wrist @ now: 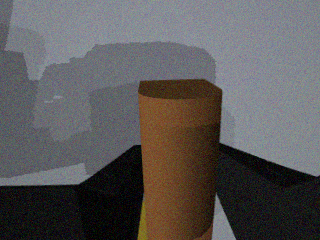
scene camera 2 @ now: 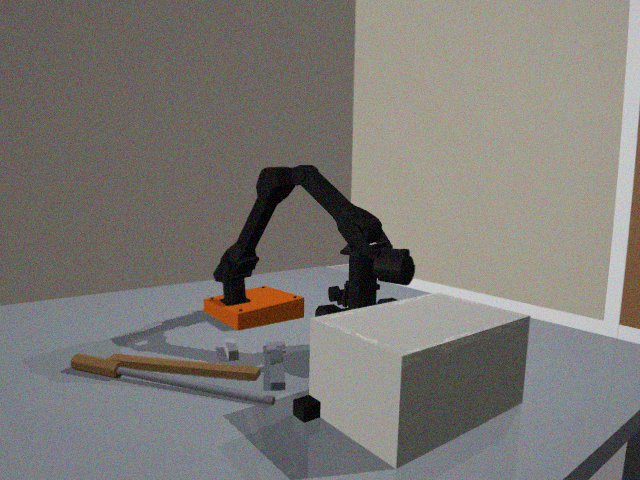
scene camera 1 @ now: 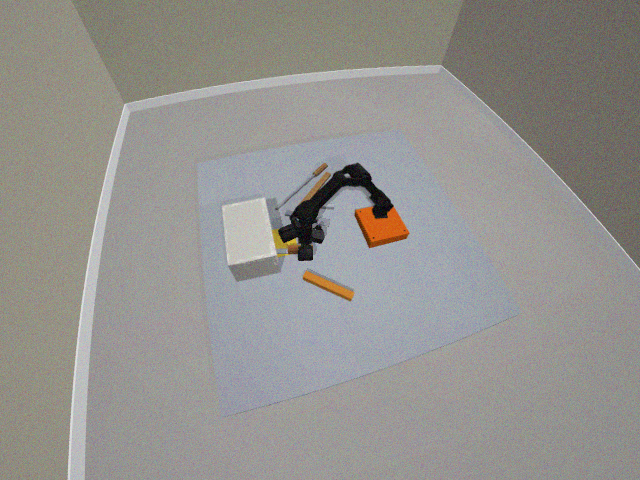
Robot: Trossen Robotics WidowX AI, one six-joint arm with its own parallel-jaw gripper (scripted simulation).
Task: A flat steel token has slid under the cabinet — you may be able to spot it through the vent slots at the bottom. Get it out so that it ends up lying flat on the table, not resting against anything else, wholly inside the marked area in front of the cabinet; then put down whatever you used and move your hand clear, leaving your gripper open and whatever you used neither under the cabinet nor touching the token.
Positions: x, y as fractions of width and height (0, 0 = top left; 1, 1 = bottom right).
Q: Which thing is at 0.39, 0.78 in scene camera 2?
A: A wooden stick.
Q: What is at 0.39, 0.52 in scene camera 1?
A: A white cabinet.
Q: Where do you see a wooden-handled grey rod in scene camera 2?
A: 0.13, 0.76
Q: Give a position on a white cabinet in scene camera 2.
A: At 0.63, 0.79
